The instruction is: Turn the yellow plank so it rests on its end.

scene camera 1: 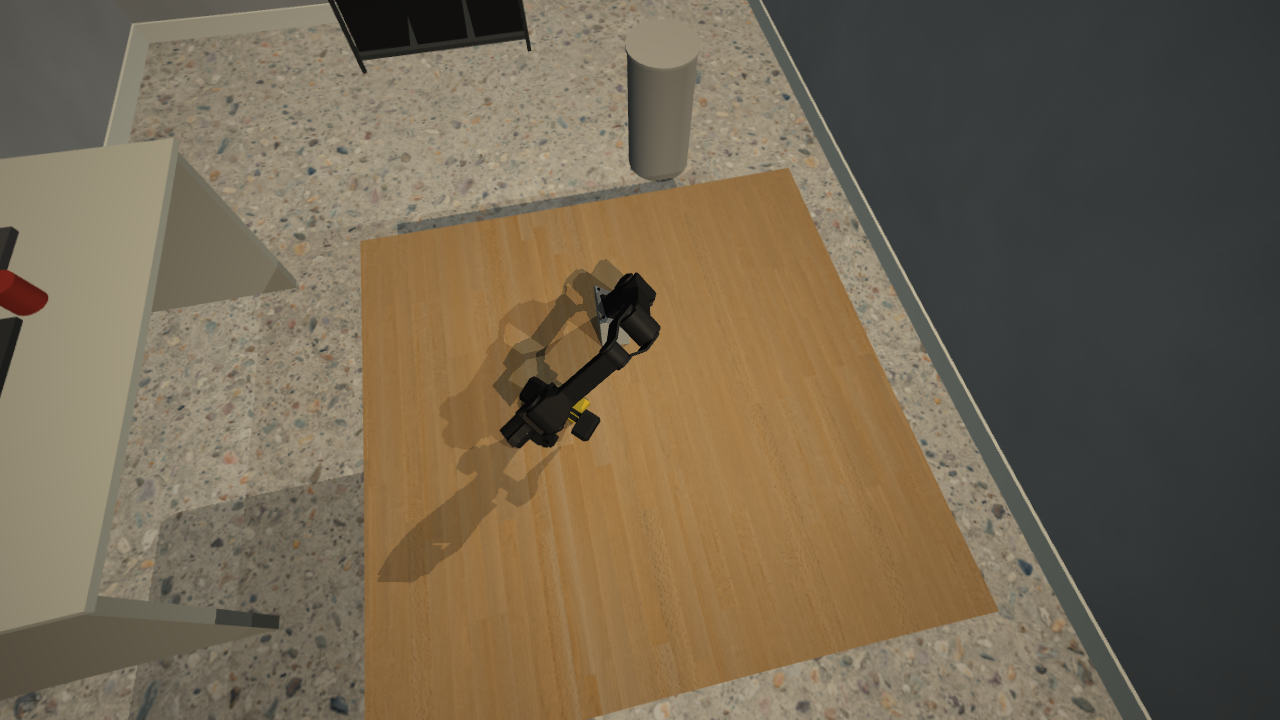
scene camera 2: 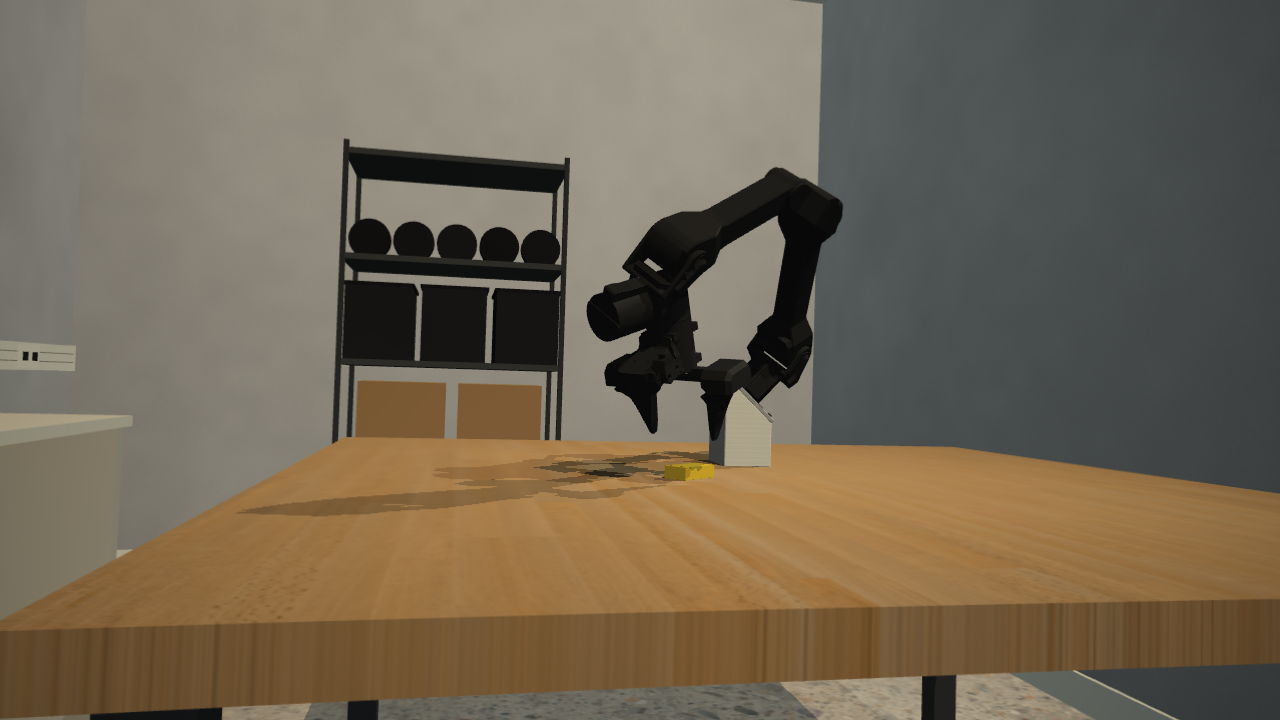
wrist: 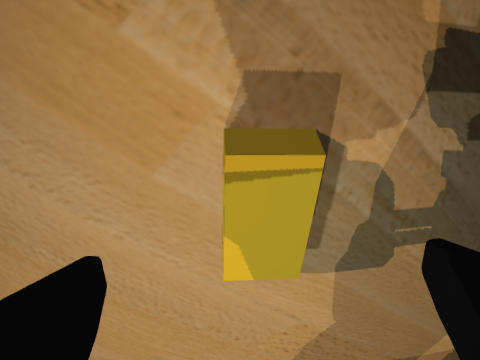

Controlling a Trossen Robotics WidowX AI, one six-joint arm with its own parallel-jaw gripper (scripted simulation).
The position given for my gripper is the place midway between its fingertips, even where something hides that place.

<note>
I see my gripper [scene camera 2: 683, 436] and a yellow plank [scene camera 2: 690, 471].
The yellow plank shows as well in the wrist view [wrist: 271, 177]. My gripper is seen too in scene camera 1 [scene camera 1: 569, 411] and in the wrist view [wrist: 267, 268].
</note>
